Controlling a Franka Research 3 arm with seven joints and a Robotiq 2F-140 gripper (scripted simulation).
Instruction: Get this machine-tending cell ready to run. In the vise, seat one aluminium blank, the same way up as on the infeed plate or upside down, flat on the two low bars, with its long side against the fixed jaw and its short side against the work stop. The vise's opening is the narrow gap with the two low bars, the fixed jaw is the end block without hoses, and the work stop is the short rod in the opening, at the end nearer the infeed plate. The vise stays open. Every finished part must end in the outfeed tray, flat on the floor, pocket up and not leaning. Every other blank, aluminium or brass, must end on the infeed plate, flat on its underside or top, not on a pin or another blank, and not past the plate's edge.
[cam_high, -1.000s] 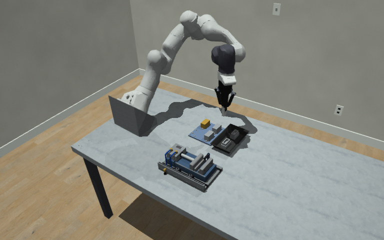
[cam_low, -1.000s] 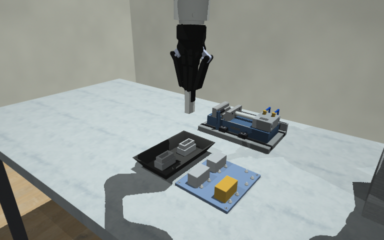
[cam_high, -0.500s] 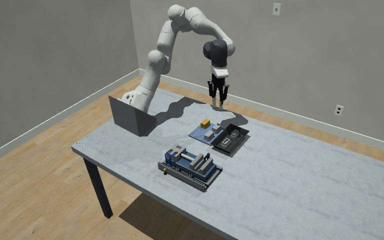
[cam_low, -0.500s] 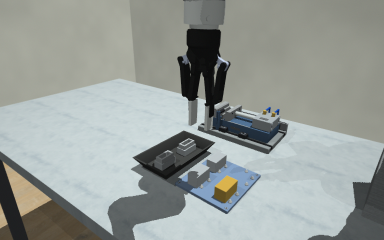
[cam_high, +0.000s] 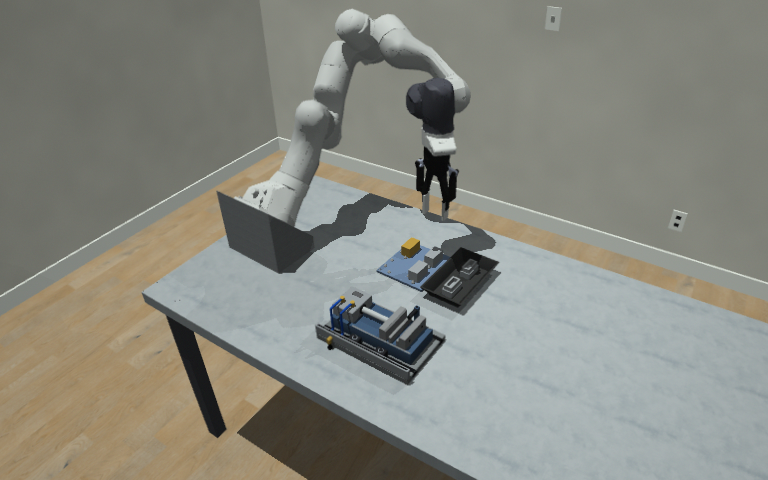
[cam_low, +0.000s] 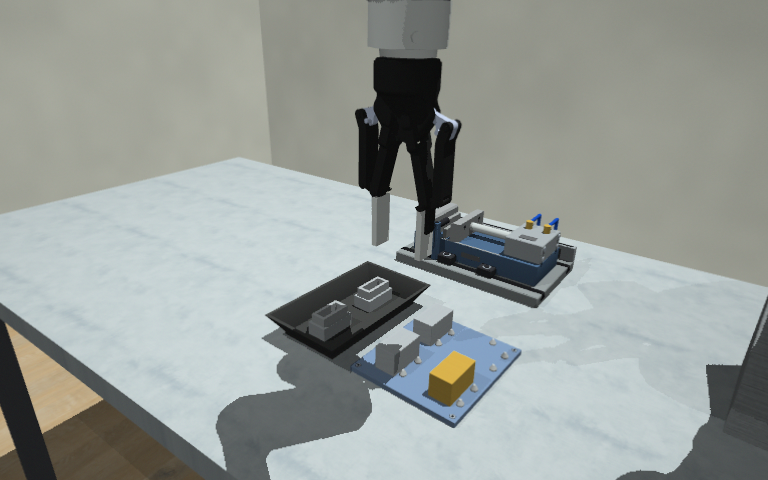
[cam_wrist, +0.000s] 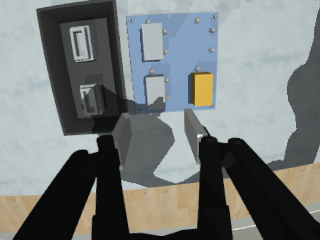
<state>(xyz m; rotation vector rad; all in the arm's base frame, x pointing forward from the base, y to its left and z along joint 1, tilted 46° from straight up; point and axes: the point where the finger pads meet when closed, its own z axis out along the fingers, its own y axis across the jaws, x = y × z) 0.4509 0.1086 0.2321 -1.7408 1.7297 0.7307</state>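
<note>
Right now the brass blank is 19 cm below my hand and 9 cm behind it. From my hand the other things lie so: fixed jaw 36 cm to the right, 16 cm ahead, 14 cm below.
</note>
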